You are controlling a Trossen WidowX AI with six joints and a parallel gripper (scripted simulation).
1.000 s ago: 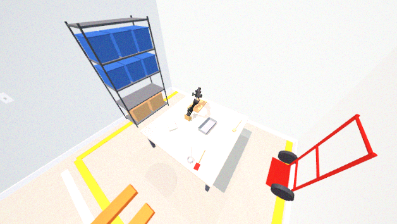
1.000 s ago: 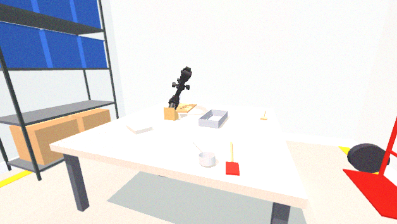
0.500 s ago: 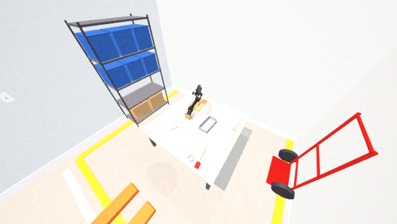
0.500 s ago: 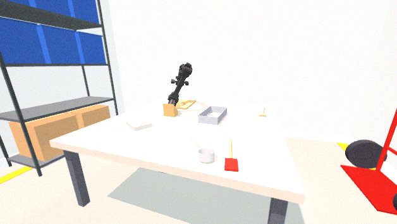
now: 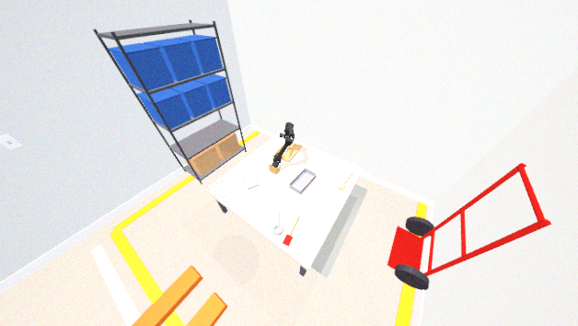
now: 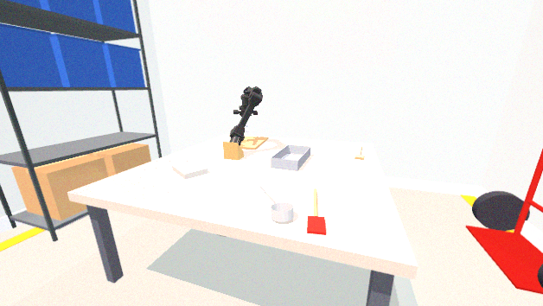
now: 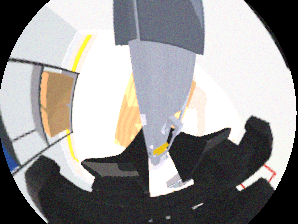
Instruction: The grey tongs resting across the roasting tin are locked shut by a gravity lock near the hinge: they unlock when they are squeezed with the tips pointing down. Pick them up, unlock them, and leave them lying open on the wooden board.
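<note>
Right now the wooden board is 3 cm ahead of my gripper tip, 1 cm to the right of it and 15 cm below it. From my gripper tip the other things lie so: red spatula 73 cm ahead, 86 cm to the right, 15 cm below; roasting tin 49 cm ahead, 33 cm to the right, 13 cm below; flat pale slab 2 cm ahead, 68 cm to the right, 14 cm below.
</note>
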